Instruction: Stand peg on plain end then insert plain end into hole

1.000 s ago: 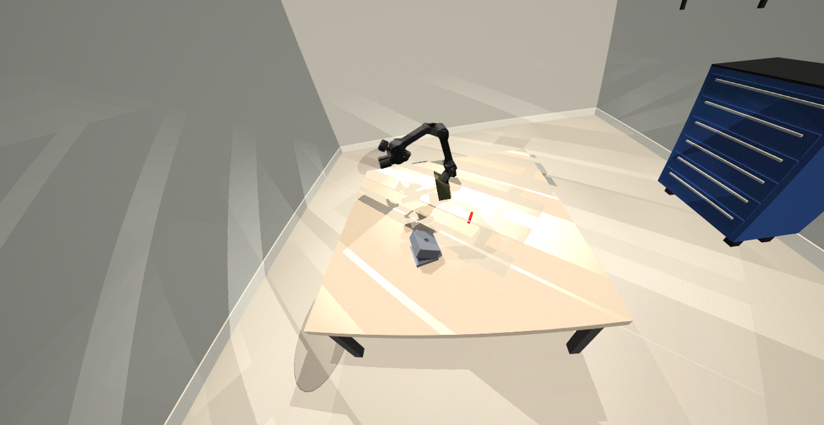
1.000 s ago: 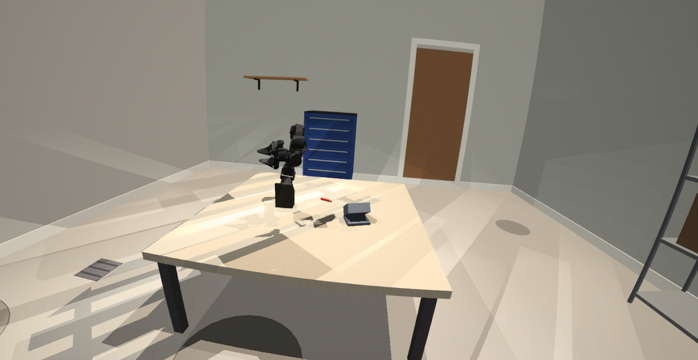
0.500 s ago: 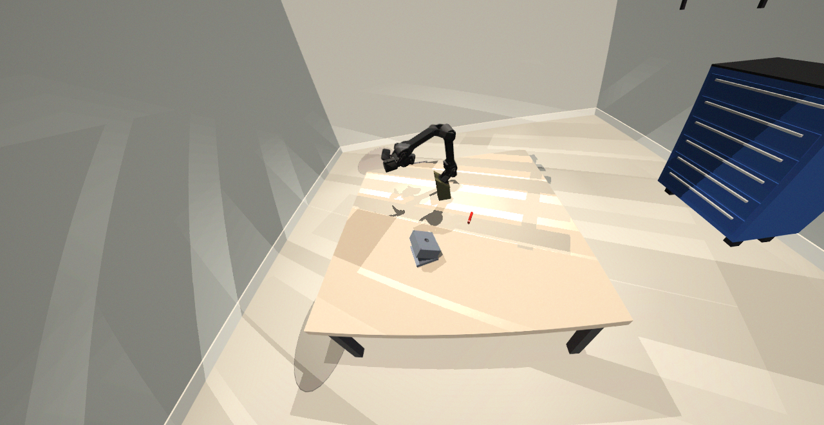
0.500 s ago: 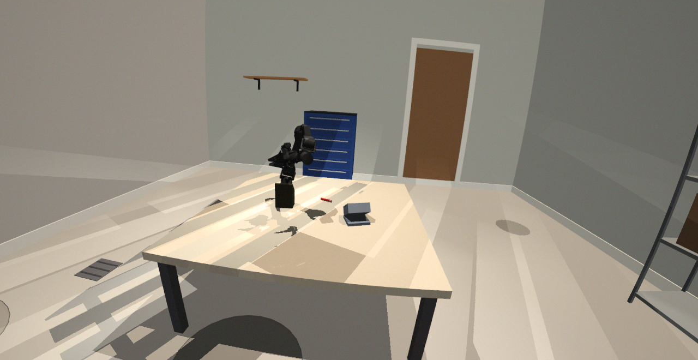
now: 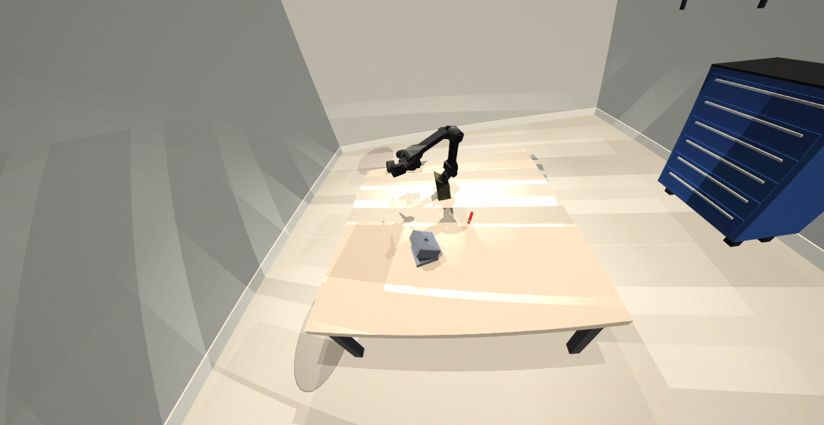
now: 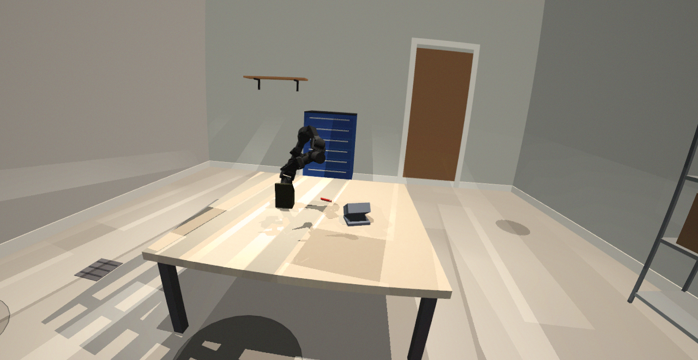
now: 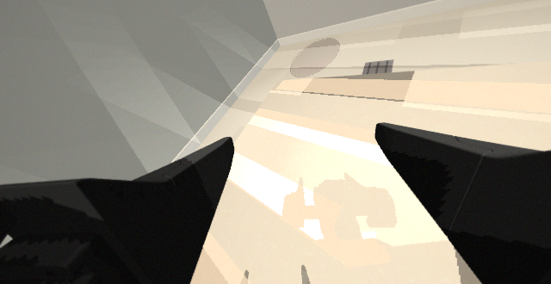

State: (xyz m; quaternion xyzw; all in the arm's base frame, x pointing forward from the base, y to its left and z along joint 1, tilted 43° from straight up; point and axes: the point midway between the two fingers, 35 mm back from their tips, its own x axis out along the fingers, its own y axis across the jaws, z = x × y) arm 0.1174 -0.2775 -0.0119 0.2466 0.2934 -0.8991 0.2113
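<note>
The red peg lies 19 cm ahead of my gripper tip, 37 cm to the left of it and 30 cm below it. Round my gripper tip: grey sloped panel: 39 cm ahead, 14 cm to the left, 23 cm below.
</note>
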